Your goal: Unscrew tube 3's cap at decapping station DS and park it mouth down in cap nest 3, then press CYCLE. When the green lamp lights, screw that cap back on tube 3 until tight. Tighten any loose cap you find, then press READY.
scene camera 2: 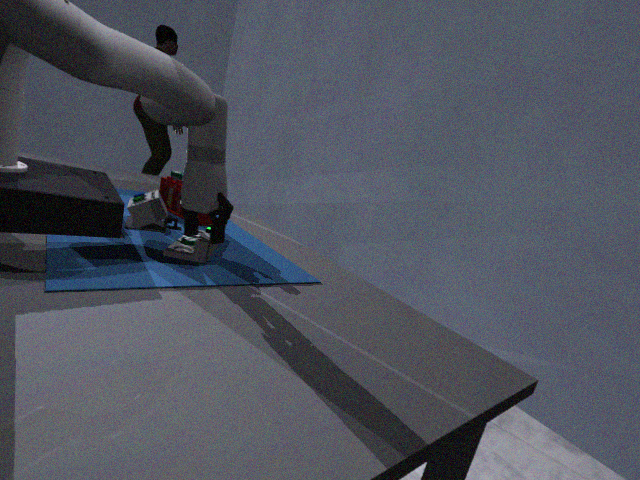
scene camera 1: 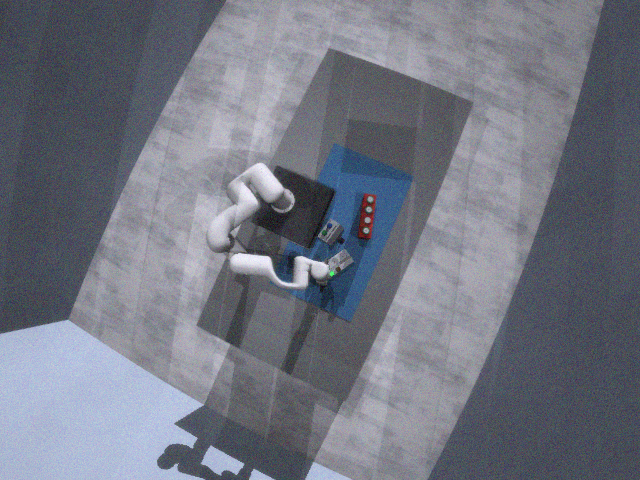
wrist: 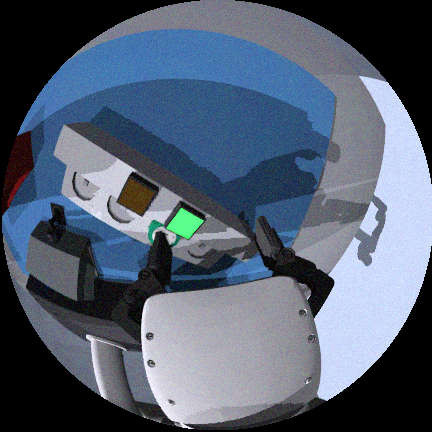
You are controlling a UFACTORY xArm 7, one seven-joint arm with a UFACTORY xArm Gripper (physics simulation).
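Frame: origin at the arm's base, x ahead, y left, z up, level; centimetres.
Seen in the pictures: gripper, between the fingertips: (wrist: 211, 234); arm's base, origin of its link: (scene camera 1: 282, 200) (wrist: 105, 341).
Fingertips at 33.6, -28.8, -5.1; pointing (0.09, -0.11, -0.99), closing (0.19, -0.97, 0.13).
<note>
Offsets run from my fingertips to a thing's top centre, as dx, dy, dz. "spot": to the spot under its first point.
My gripper (scene camera 2: 205, 233) (wrist: 211, 234) is open and empty, low at the lamp end of the grey nest block @(+1.6, +5.8, +1.8) (scene camera 1: 341, 260) (scene camera 2: 180, 252) (wrist: 102, 167). A green-rimmed cap @(-1.0, +4.5, -1.5) (scene camera 2: 187, 241) (wrist: 153, 230) with a white centre sits in the block's third recess; one finger covers part of it in the wrist view, and the other finger is beyond the block's right end. The green lamp @(+2.7, +2.6, +1.8) (scene camera 1: 331, 273) (scene camera 2: 208, 228) (wrist: 185, 223) is lit; the amber lamp @(+5.0, +5.8, +1.8) (wrist: 137, 194) is dark. The red rack (scene camera 1: 361, 225) (scene camera 2: 169, 195) (wrist: 17, 162) holds several round pale-topped tubes. Cap tightness cannot be told.
A grey box @(-5.0, +22.3, +4.9) (scene camera 1: 334, 236) (scene camera 2: 147, 212) (wrist: 55, 265) with a blue button @(-6.5, +25.1, +4.0) (scene camera 1: 329, 225), a green button @(-7.8, +20.7, +4.0) (scene camera 1: 324, 232) and a small dark clamp @(spot: +1.0, +20.2, -1.1) (scene camera 1: 340, 240) (wrist: 57, 215) stands between the rack and the black base (scene camera 1: 305, 191) (scene camera 2: 62, 214). A person (scene camera 2: 165, 41) is behind the arm.
</note>
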